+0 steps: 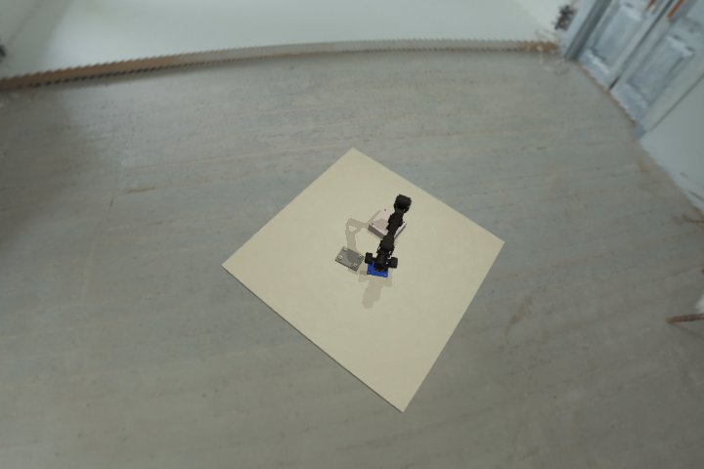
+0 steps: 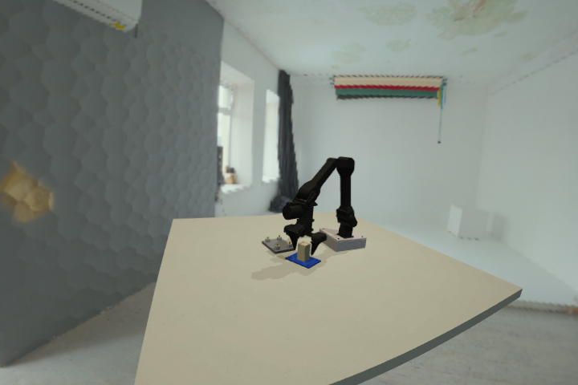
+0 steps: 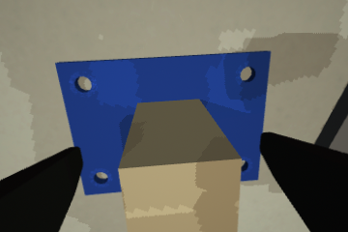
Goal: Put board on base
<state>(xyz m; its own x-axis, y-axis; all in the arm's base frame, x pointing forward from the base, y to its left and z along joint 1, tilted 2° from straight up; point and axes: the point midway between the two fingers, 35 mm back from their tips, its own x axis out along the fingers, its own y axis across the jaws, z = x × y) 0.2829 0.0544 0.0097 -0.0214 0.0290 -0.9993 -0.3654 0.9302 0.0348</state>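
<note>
Now: gripper tip 2 cm above the blue board. Also, from my gripper tip: grey base (3 cm ahead, 18 cm to the right, 4 cm below).
</note>
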